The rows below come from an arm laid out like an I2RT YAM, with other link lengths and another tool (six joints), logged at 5 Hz.
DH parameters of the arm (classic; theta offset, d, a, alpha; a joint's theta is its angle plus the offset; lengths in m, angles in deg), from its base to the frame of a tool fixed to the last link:
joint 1: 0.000 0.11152 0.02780 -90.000
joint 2: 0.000 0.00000 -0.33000 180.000
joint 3: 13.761 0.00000 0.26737 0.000
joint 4: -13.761 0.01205 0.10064 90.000
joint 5: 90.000 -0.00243 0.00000 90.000
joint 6: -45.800 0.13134 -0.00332 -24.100
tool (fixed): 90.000 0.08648 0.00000 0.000
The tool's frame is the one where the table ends.
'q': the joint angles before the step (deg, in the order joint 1, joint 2, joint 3, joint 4, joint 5, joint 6). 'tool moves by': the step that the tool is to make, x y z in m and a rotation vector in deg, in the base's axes. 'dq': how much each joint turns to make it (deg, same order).
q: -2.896 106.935 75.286 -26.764 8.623 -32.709
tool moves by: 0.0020 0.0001 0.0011 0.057 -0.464 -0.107
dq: 0.018 0.007 0.006 0.440 -0.002 0.150
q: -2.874 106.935 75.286 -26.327 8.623 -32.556
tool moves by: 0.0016 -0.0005 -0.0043 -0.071 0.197 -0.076
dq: -0.005 0.638 0.011 0.431 0.106 0.018
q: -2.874 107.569 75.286 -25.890 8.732 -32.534
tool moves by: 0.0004 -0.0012 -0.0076 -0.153 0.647 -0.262
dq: -0.021 0.956 -0.042 0.342 0.284 0.110
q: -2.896 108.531 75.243 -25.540 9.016 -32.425
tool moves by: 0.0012 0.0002 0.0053 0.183 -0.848 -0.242
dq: -0.004 -0.570 -0.034 0.251 -0.068 0.325
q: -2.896 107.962 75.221 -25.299 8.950 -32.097
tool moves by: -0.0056 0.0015 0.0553 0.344 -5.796 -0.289
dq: -0.022 -7.000 -0.469 -0.850 -0.371 0.589
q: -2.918 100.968 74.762 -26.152 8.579 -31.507
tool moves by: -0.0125 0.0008 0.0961 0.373 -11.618 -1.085
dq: 0.004 -11.013 -0.050 0.402 0.046 1.467
